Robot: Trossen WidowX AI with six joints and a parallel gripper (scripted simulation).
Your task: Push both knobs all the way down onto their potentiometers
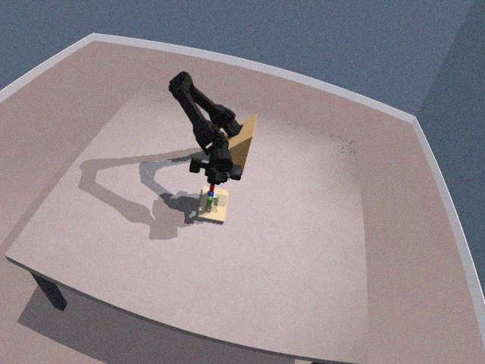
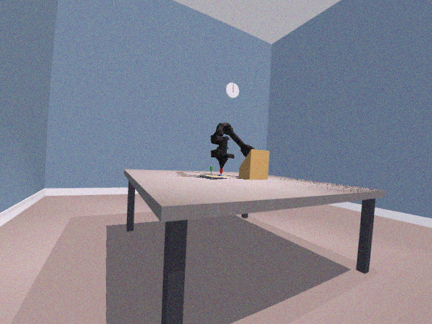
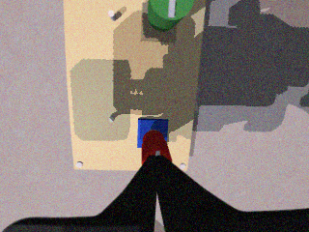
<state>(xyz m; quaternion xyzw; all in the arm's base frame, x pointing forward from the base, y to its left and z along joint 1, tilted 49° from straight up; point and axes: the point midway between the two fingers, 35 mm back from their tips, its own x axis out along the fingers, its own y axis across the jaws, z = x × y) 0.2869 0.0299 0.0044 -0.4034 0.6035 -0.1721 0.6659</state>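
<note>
My gripper tip is 10 mm above the red knob. Round my gripper tip: green knob (80 mm ahead, 20 mm to the left).
</note>
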